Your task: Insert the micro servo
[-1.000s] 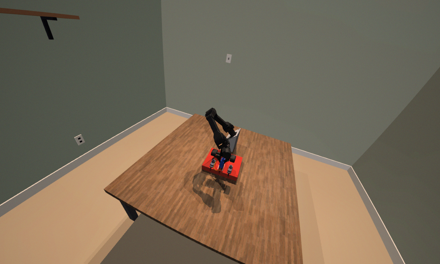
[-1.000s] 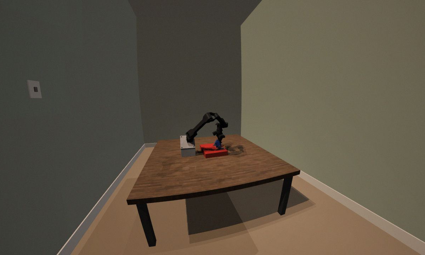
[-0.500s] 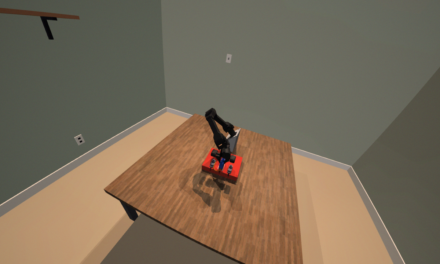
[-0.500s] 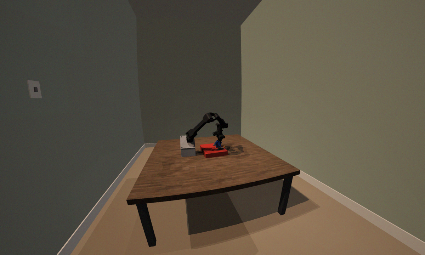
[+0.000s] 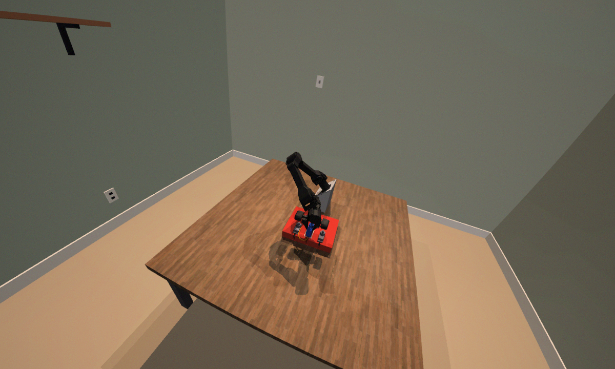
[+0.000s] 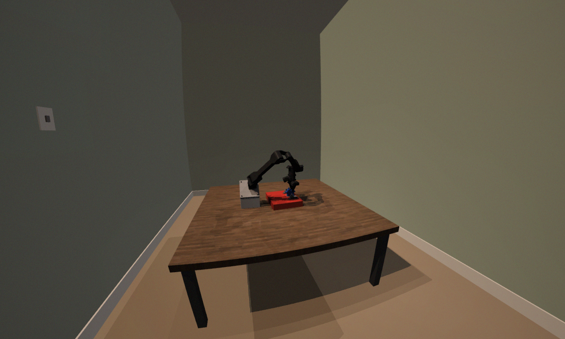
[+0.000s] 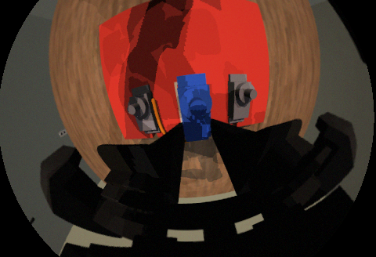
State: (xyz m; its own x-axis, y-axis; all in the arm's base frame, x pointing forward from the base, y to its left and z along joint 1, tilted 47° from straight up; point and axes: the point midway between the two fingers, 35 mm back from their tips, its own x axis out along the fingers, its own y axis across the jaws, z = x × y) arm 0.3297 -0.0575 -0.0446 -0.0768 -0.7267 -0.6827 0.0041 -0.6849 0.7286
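The red deck is 120 mm behind my gripper tip and 60 mm below it.
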